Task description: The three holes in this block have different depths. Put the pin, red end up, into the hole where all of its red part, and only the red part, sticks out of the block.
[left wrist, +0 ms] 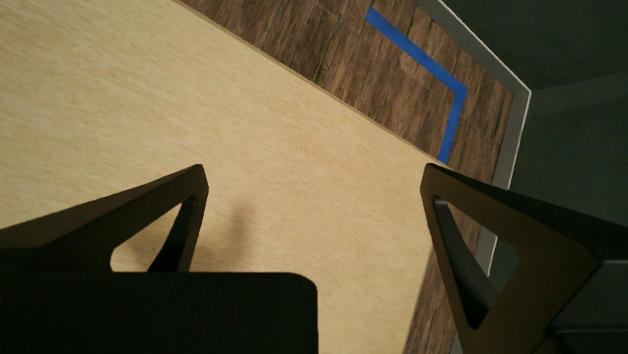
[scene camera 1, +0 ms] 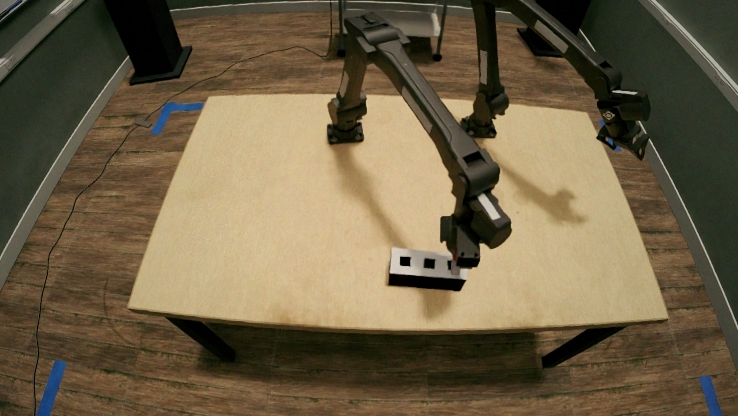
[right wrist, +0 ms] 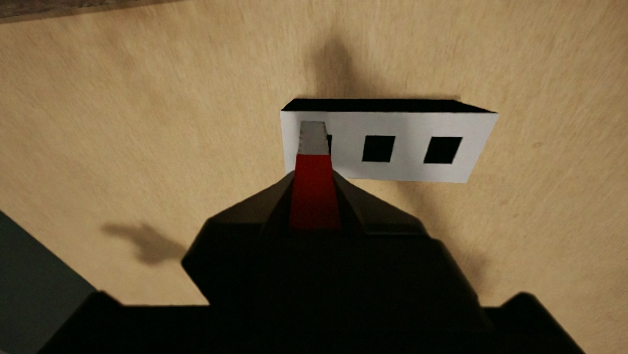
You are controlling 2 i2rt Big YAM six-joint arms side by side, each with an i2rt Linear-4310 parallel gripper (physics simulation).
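Frame: origin at the left arm's base, x right, y up, z back, level; metres.
Where they show: left gripper, fingertip midpoint: (left wrist: 314, 175) (scene camera 1: 628, 153); right gripper, fingertip midpoint: (right wrist: 313, 177); left arm's base, link origin: (scene camera 1: 478, 129); right arm's base, link origin: (scene camera 1: 345, 134).
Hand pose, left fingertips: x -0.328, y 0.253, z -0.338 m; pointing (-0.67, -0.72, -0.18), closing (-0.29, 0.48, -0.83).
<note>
Each offset is from my left fingertips to the top centre of the thing. Level surfaces: height alone.
The block {dx +0.585, dy -0.178, dz -0.221 m} (scene camera 1: 417, 262) (right wrist: 412, 150) has a white top with three square holes and black sides. It lies near the table's front edge. My right gripper (scene camera 1: 456, 255) (right wrist: 313, 177) is shut on the pin {dx +0.528, dy -0.055, dz -0.237 m} (scene camera 1: 455, 267) (right wrist: 314, 192), red part up and grey end down. The grey end is at the block's right end in the scene view. In the right wrist view it overlaps the left end and covers most of that end's hole; whether it touches the block I cannot tell. Hole depths do not show. My left gripper (scene camera 1: 621, 147) (left wrist: 314, 175) is open and empty, high near the table's right edge.
The block stands on a light wooden table {dy -0.253 m} (scene camera 1: 258, 206) (left wrist: 300, 135) (right wrist: 150, 100). My right arm (scene camera 1: 423, 103) reaches over the table from its base at the back. A wheeled cart (scene camera 1: 441, 31) and a black pillar (scene camera 1: 147, 36) stand behind the table.
</note>
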